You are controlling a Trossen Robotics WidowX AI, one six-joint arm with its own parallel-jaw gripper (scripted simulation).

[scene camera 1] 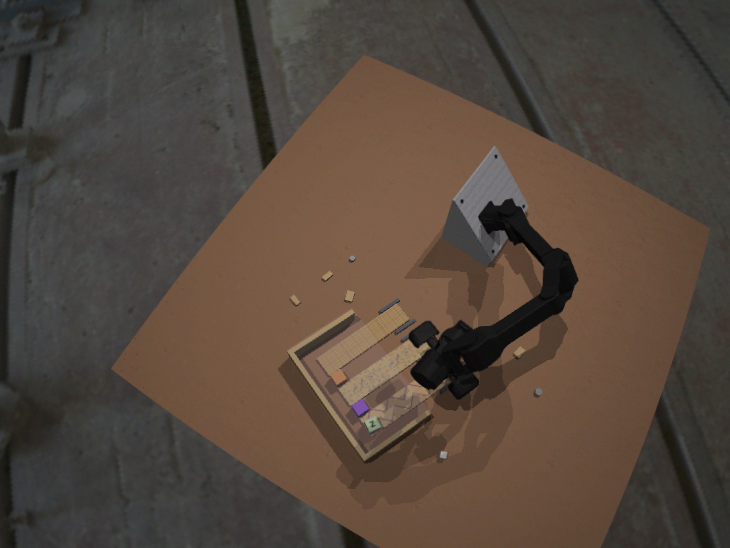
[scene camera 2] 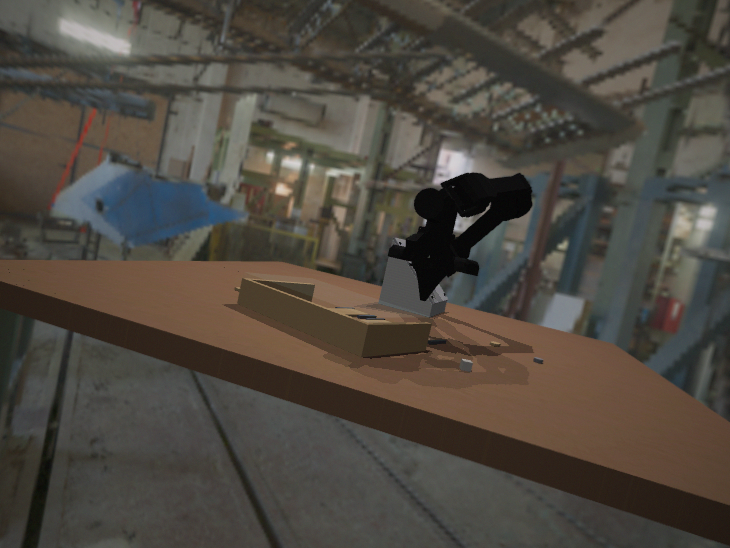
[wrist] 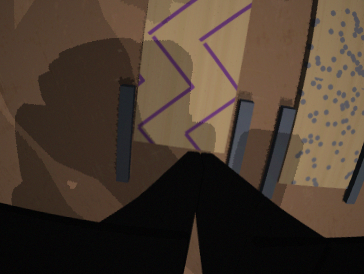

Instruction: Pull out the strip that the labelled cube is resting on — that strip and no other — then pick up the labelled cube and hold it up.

Note:
My gripper point(scene camera 2: 422, 300) is shut and holds nothing.
My gripper also shows in scene camera 1 point(scene camera 1: 437, 370) and in the wrist view point(wrist: 197, 164).

